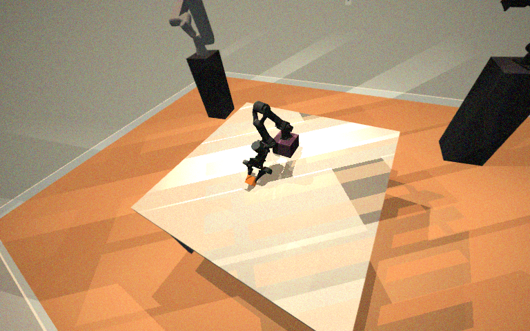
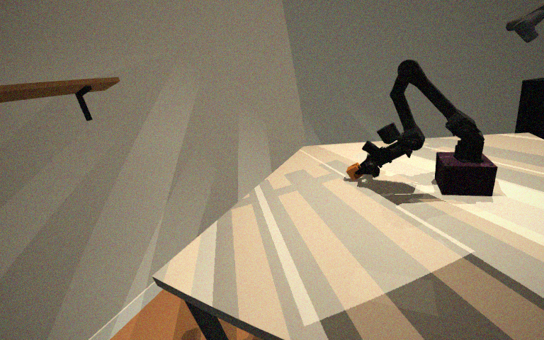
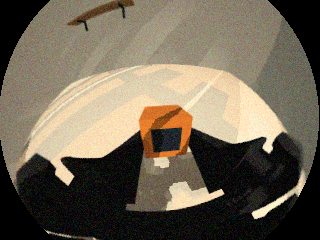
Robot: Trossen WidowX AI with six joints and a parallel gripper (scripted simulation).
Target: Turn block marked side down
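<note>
The small orange block is 10 mm behind my gripper tip.
</note>
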